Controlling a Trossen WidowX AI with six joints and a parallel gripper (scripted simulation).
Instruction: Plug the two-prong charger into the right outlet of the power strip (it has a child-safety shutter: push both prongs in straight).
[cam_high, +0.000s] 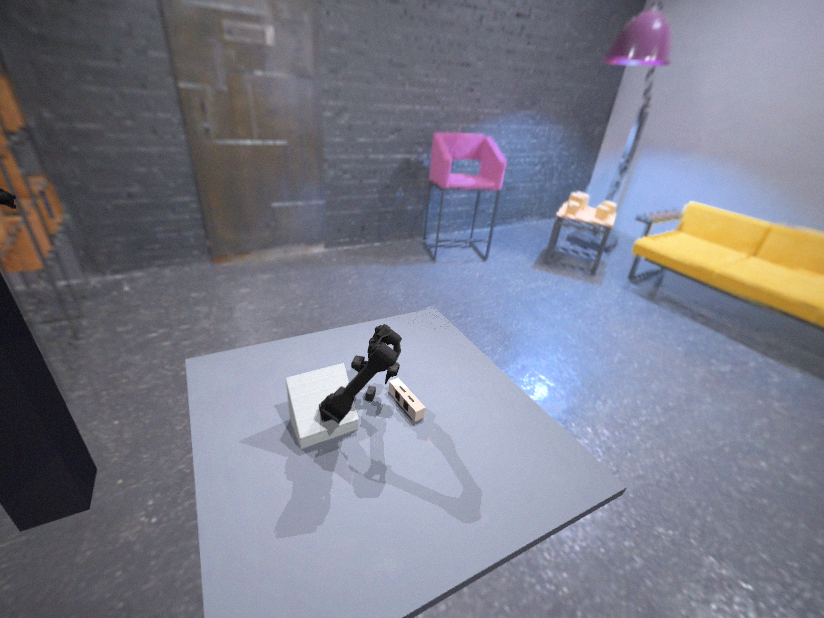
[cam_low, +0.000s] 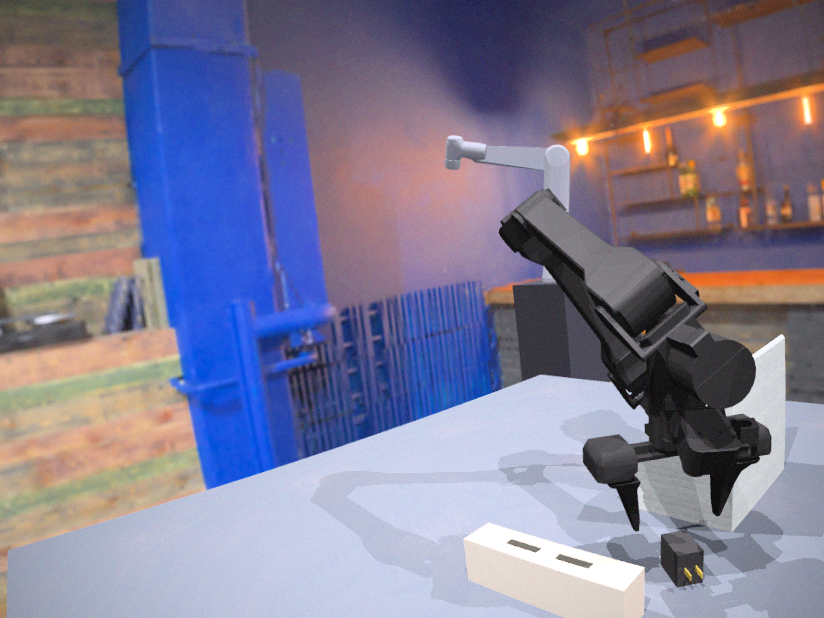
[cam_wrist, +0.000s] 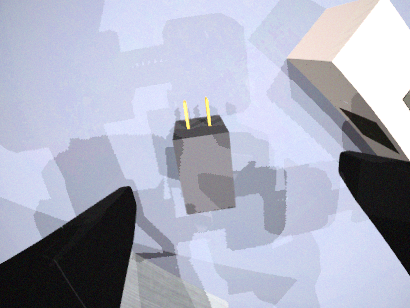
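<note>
The dark grey charger lies 60 mm below my gripper tip, 10 mm to the left of it and 10 mm behind it.
</note>
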